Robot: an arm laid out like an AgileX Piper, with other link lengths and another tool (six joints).
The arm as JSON. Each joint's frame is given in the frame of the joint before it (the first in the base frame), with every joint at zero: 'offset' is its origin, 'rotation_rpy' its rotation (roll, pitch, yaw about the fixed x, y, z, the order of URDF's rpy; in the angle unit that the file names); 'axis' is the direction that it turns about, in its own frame. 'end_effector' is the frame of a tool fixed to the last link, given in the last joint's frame.
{
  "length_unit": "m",
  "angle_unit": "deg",
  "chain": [
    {
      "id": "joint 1",
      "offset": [
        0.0,
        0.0,
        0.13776
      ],
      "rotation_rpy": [
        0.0,
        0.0,
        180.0
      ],
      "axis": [
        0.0,
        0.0,
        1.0
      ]
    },
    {
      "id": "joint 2",
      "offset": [
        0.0,
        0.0,
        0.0
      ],
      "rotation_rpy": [
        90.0,
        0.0,
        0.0
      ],
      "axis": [
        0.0,
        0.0,
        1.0
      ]
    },
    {
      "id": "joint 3",
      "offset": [
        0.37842,
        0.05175,
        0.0
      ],
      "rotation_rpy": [
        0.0,
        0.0,
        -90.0
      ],
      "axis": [
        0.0,
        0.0,
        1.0
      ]
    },
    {
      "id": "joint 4",
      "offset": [
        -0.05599,
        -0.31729,
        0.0
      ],
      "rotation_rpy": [
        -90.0,
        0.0,
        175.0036
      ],
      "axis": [
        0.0,
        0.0,
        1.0
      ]
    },
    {
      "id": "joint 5",
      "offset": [
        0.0,
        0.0,
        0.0
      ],
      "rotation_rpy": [
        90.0,
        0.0,
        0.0
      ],
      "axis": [
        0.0,
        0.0,
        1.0
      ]
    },
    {
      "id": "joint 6",
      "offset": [
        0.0,
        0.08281,
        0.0
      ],
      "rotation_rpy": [
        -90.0,
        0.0,
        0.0
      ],
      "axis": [
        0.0,
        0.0,
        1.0
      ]
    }
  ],
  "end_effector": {
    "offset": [
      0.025,
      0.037,
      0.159
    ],
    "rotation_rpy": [
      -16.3,
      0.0,
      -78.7
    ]
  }
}
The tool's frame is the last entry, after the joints.
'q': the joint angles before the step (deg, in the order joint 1, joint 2, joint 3, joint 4, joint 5, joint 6). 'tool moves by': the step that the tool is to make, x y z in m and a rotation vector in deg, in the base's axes. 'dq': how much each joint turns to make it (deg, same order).
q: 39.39, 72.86, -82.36, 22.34, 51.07, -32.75
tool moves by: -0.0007, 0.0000, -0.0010, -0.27, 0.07, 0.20
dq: 0.00, 0.00, 0.00, 0.00, 0.29, -0.17
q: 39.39, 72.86, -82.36, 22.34, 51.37, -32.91
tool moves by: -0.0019, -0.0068, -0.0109, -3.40, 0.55, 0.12
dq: -0.01, -0.06, -0.04, -2.42, 2.76, 0.40
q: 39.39, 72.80, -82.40, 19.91, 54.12, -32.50
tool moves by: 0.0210, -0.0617, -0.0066, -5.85, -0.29, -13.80
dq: -0.01, -2.19, 0.33, -17.11, 2.88, 15.58
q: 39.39, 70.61, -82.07, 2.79, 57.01, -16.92
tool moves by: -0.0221, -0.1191, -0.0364, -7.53, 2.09, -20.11
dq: 0.01, -8.97, 9.58, -19.63, 8.04, 19.67
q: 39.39, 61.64, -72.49, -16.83, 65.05, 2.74
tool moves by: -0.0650, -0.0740, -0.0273, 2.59, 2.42, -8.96
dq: -0.03, -12.32, 9.10, -2.53, 6.26, 8.66
